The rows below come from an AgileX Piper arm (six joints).
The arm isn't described. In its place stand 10 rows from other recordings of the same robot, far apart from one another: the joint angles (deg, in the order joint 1, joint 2, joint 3, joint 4, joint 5, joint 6), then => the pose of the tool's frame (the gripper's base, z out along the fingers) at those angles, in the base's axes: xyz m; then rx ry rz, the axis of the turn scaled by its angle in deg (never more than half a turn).
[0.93 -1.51 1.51 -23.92 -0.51 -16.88] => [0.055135, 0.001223, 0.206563, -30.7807, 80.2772, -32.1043]
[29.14 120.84 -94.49 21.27 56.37 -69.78] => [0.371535, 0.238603, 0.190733, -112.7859, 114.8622, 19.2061]
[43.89 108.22 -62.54 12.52 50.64 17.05] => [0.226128, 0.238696, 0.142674, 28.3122, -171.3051, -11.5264]
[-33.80 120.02 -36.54 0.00 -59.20 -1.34] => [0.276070, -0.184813, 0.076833, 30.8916, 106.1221, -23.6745]
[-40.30 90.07 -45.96 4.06 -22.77 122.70] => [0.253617, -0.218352, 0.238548, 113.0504, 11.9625, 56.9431]
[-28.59 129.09 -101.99 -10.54 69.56 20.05] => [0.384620, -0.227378, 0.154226, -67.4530, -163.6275, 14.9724]
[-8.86 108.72 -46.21 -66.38 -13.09 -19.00] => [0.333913, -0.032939, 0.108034, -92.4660, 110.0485, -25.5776]
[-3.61 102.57 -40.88 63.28 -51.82 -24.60] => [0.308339, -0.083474, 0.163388, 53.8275, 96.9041, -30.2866]
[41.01 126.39 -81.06 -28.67 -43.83 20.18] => [0.349785, 0.344238, 0.181546, -47.9709, 80.3326, 46.0036]
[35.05 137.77 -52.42 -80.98 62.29 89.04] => [0.285878, 0.103353, -0.003143, -25.7347, 137.0522, -77.2234]
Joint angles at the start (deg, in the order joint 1, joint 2, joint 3, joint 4, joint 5, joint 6):
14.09 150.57 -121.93 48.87 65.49 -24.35
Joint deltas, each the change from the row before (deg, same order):
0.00 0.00 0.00 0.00 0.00 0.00
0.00 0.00 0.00 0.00 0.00 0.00
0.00 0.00 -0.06 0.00 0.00 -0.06
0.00 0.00 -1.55 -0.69 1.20 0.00
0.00 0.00 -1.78 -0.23 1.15 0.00
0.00 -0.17 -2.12 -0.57 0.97 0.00
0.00 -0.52 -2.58 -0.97 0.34 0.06
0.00 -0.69 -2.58 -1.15 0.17 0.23
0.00 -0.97 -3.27 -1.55 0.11 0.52
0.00 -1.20 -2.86 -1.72 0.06 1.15
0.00 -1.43 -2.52 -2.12 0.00 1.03
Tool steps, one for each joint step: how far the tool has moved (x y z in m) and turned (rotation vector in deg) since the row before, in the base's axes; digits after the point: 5 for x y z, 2 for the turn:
0.00000 0.00000 0.00000 0.00 0.00 0.00
0.00000 0.00000 0.00000 0.00 0.00 0.00
0.00015 0.00004 0.00026 0.02 -0.10 0.04
0.00171 0.00034 0.00634 -0.09 -0.80 1.10
0.00222 0.00087 0.00784 0.34 -0.96 0.88
0.00299 0.00060 0.01059 0.10 -1.66 0.86
0.00449 0.00026 0.01556 -0.14 -2.95 0.47
0.00406 -0.00014 0.01720 -0.29 -3.16 0.22
0.00419 -0.00060 0.02298 -0.42 -4.04 -0.04
0.00237 -0.00132 0.02335 -0.54 -3.52 -0.62
0.00079 -0.00226 0.02374 -0.91 -3.65 -0.69

